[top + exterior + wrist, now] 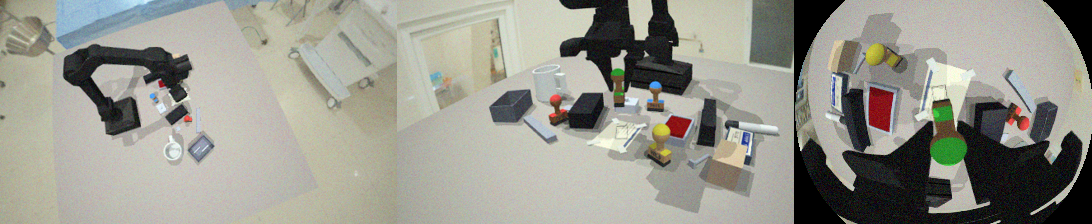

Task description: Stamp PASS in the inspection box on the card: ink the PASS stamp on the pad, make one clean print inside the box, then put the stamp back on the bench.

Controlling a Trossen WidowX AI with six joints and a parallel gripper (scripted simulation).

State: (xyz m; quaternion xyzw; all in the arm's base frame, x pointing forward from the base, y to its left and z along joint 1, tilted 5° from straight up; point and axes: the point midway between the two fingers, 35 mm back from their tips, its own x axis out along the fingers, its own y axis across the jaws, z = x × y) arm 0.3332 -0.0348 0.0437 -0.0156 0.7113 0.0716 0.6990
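Right now my gripper tip is 90 mm above the cream card and 10 mm short of it. From my gripper tip the other things lie so: green-knobbed stamp right at my gripper tip; black block 100 mm to the right, 70 mm below, 50 mm behind; yellow-knobbed stamp 90 mm to the left, 70 mm below, 70 mm ahead.
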